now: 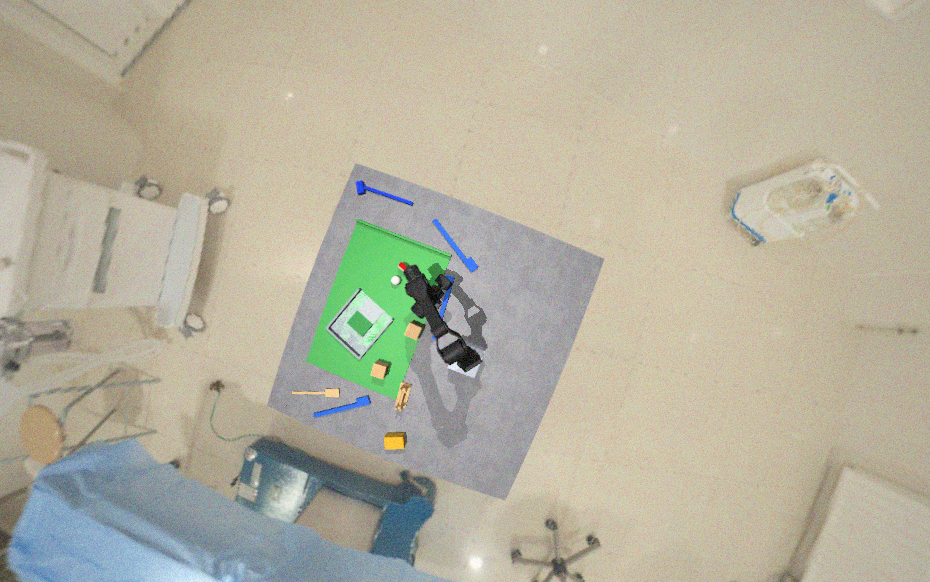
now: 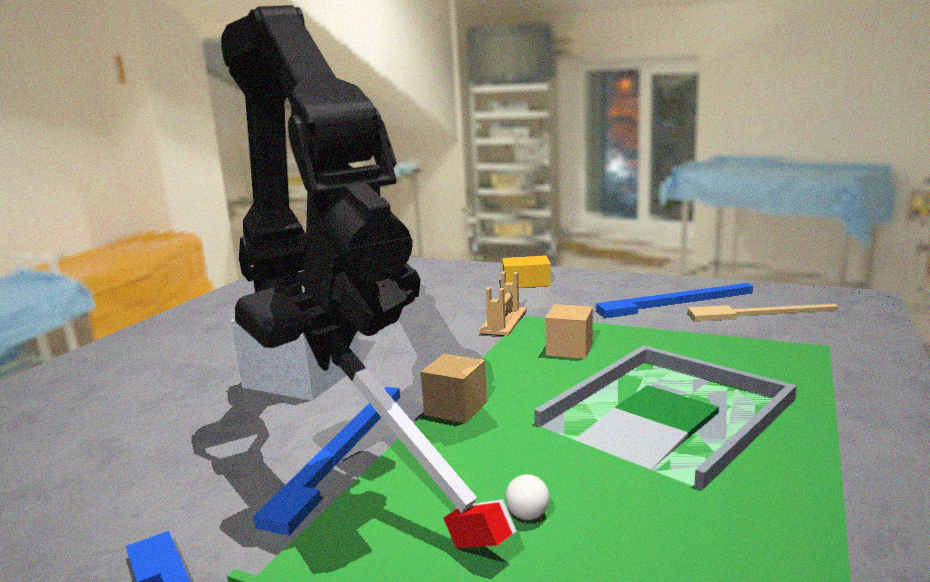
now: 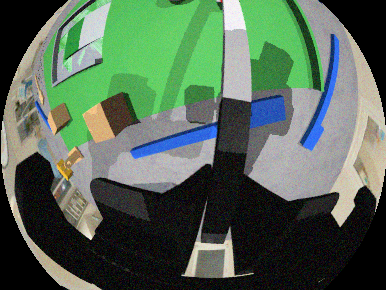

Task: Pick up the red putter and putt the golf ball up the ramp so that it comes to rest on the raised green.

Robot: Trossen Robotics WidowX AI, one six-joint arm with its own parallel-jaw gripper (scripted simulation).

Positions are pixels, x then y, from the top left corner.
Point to a white golf ball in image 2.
527,497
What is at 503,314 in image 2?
A wooden stand.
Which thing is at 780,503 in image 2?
A green mat.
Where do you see a wooden putter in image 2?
At 713,313
